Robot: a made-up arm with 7 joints. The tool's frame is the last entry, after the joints. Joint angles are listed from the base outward. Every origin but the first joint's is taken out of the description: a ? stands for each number. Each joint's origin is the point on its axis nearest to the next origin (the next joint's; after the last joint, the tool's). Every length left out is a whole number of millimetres.
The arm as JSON. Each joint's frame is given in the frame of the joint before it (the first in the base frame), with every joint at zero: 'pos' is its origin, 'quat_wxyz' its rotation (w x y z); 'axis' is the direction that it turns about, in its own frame. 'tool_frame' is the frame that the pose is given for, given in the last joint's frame.
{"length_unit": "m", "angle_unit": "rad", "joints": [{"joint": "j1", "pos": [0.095, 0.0, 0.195], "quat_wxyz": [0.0, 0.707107, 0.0, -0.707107], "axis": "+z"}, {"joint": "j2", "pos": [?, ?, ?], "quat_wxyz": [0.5, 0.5, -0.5, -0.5], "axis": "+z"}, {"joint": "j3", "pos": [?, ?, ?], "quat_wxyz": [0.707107, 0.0, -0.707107, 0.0], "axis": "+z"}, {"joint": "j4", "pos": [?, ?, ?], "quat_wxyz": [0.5, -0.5, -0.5, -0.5], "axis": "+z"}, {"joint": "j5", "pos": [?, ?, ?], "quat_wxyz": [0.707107, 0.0, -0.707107, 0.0], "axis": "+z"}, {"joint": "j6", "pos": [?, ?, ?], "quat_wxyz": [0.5, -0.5, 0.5, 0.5], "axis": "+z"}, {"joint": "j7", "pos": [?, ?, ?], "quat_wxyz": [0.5, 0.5, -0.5, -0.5], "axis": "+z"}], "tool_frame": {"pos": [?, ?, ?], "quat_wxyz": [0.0, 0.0, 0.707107, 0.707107]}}
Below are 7 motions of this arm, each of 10 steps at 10 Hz.
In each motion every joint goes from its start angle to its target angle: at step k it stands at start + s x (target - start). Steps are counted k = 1, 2, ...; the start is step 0. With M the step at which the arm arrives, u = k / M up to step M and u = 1 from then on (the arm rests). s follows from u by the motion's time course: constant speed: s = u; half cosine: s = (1 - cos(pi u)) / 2; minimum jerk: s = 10 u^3 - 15 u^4 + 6 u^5.
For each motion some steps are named. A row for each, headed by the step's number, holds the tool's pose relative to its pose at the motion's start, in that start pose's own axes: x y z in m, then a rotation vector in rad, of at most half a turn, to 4 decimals.
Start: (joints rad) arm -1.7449 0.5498 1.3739 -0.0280 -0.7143 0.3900 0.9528
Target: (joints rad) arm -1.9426 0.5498 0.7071 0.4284 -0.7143 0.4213 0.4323
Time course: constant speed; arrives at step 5
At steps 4, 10:
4: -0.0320 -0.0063 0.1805 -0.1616 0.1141 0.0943
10: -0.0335 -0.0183 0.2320 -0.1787 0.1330 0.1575

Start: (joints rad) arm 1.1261 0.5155 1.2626 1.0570 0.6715 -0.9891 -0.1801
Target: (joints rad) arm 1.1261 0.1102 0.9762 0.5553 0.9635 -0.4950 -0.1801
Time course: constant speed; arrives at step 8
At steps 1, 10:
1: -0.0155 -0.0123 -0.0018 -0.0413 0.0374 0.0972
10: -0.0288 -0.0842 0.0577 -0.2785 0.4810 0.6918

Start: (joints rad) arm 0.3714 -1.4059 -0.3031 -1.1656 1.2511 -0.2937 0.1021
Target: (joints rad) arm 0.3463 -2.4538 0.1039 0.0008 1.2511 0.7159 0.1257
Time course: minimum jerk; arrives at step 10
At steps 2, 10:
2: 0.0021 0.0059 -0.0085 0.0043 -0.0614 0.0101
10: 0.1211 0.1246 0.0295 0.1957 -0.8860 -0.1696

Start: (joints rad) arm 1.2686 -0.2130 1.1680 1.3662 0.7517 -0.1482 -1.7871
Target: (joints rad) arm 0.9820 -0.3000 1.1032 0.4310 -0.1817 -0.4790 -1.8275
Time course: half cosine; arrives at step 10
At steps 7, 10:
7: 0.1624 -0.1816 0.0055 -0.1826 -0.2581 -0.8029
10: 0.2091 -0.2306 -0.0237 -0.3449 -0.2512 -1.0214

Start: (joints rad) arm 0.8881 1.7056 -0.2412 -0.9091 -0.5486 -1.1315 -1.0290
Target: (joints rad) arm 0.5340 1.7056 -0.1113 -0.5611 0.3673 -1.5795 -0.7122
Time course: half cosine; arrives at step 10
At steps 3, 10:
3: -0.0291 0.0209 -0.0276 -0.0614 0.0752 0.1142
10: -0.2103 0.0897 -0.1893 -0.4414 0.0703 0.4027

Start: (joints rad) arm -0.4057 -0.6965 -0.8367 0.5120 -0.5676 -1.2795 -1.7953
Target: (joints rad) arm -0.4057 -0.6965 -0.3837 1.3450 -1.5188 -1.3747 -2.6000
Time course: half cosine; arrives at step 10
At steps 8, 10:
8: -0.2602 -0.1418 0.1617 -0.1631 -1.6155 -1.0189
10: -0.2984 -0.1537 0.1636 -0.1842 -1.7512 -1.1416

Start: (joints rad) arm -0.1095 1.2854 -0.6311 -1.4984 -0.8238 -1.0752 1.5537
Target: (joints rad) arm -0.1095 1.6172 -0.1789 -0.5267 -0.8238 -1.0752 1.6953
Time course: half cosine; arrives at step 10
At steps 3, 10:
3: 0.0235 -0.0433 -0.0417 -0.2438 -0.0282 -0.0762
10: 0.0766 -0.3115 -0.0362 -1.1652 -0.1400 -0.2336

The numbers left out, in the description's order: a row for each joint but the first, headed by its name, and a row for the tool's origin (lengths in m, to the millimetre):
j2: 0.064 -0.14 0.0
j3: 0.12 0.076 0.0
j4: -0.096 0.147 0.0
j5: -0.021 0.007 0.0
j6: -0.02 0.146 0.0
j7: -0.224 -0.238 0.0
tool: -0.001 0.044 0.0

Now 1 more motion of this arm.
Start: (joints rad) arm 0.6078 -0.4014 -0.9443 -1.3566 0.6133 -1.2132 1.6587
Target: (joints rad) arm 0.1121 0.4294 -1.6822 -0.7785 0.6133 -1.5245 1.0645
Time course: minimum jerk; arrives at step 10
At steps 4, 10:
4: 0.0821 0.0184 0.0705 0.4406 -0.2446 -0.3746
10: 0.2089 -0.1841 0.2295 0.9350 -1.0776 -1.4557

